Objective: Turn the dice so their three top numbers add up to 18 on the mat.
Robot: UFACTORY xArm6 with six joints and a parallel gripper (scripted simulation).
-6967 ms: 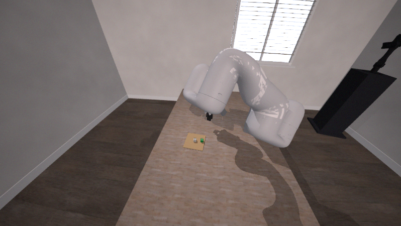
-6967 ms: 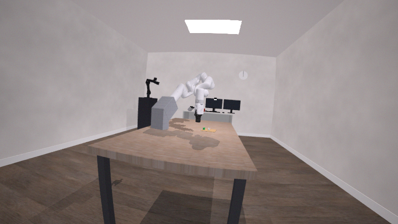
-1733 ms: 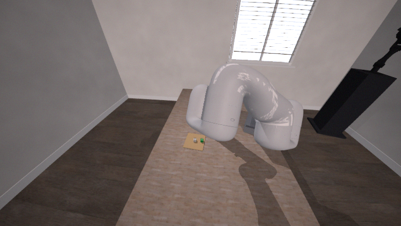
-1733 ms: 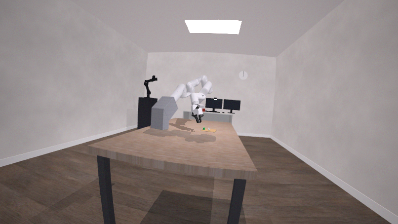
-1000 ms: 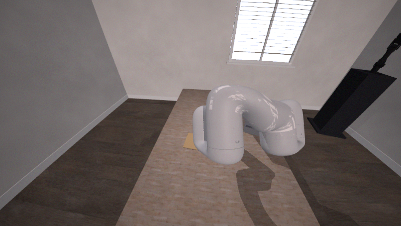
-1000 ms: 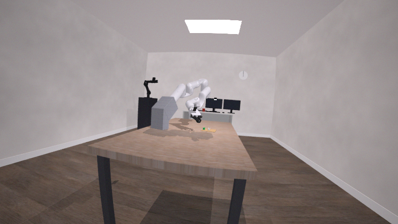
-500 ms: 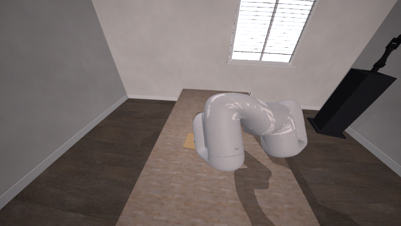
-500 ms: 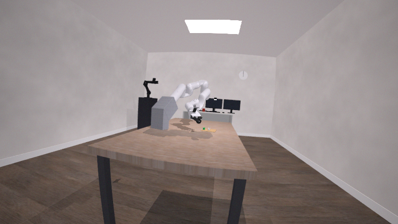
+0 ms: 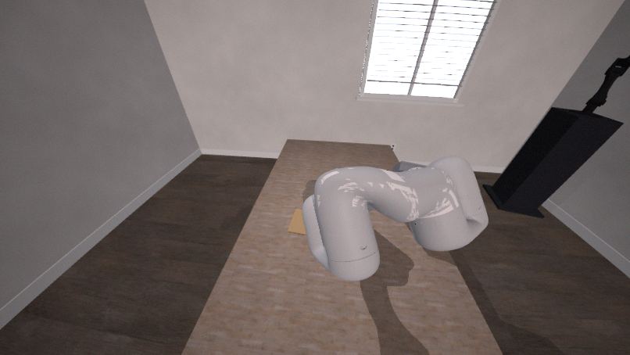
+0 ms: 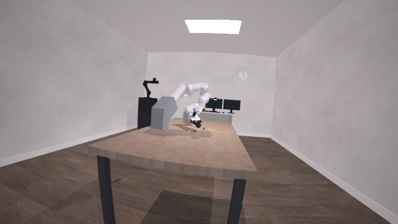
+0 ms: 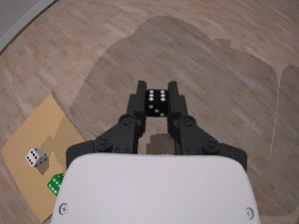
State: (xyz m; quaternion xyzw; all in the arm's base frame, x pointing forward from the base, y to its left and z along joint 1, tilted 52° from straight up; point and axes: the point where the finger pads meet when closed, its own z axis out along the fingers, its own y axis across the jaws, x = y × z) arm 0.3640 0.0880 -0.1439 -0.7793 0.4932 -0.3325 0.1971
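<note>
Right now the green die is 15 cm to the left of my hand, 5 cm below it and 1 cm ahead of it. The rest, counted from my hand: black die: 1 cm below, 1 cm ahead; then mat: 16 cm to the left, 7 cm below, 6 cm ahead; then white die: 16 cm to the left, 6 cm ahead, 5 cm below.
</note>
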